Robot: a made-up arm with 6 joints.
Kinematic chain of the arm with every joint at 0, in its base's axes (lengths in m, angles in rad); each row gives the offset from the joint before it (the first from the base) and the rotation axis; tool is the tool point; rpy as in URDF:
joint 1: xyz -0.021 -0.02 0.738 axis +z
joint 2: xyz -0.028 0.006 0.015 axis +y
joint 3: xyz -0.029 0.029 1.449 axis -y
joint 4: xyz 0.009 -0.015 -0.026 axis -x
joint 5: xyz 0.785 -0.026 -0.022 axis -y
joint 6: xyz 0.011 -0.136 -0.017 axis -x
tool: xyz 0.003 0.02 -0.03 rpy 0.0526 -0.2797 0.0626
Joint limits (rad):
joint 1: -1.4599..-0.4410
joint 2: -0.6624..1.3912
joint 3: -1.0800..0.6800
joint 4: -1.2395..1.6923
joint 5: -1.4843..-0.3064
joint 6: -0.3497..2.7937
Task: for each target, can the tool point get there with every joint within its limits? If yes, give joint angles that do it. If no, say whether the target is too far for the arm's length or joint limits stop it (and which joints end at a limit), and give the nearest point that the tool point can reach.
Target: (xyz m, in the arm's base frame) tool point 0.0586 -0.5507 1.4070
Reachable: yes | joints -1.3640 0.2838 -0.7957 -0.9897 -1.3749 0.6195
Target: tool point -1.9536 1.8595 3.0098
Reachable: no: too far | nearest point -0.6917 0.6323 2.6826 | short by 1.790 m
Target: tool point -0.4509 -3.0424 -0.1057
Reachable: no: too far | nearest point 0.0307 -2.0419 0.5275 | short by 1.278 m
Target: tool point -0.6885 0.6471 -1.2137
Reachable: no: joint limits stop it (at a limit: joint 1, joint 2, joint 6) | nearest point -0.0500 -0.8552 0.4416 | short by 2.325 m
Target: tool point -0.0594 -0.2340 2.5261
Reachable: yes | joints -1.0240 -0.2975 0.2717 0.4504 -1.0592 0.3471
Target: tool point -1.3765 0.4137 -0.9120
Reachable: no: joint limits stop it (at a limit: joint 1, joint 2, joint 5) | nearest point -0.1063 -0.8531 0.4725 | short by 2.266 m
